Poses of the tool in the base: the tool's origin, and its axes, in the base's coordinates. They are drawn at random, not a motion.
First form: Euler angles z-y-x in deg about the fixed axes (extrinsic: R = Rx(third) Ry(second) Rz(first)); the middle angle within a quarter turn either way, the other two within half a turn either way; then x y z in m.
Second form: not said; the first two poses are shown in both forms.
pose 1, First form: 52.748 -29.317 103.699 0.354 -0.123 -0.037
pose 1, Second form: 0.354 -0.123 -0.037 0.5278 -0.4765 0.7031 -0.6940 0.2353 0.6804
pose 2, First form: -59.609 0.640 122.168 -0.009 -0.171 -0.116
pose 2, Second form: -0.009 -0.171 -0.116 0.5059 0.4640 -0.7272 0.8625 -0.2612 0.4334
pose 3, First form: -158.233 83.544 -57.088 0.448 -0.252 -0.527
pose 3, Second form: 0.448 -0.252 -0.527 -0.1044 0.5732 0.8127 0.0417 -0.8140 0.5794
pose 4, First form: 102.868 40.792 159.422 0.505 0.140 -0.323
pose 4, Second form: 0.505 0.140 -0.323 -0.1686 -0.9638 0.2064 -0.7381 -0.0154 -0.6745
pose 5, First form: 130.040 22.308 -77.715 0.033 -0.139 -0.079
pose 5, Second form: 0.033 -0.139 -0.079 -0.5952 0.4015 -0.6961 -0.7083 0.1471 0.6904
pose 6, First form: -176.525 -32.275 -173.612 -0.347 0.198 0.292
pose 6, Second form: -0.347 0.198 0.292 -0.8439 0.0009 0.5364 0.0512 0.9956 0.0789
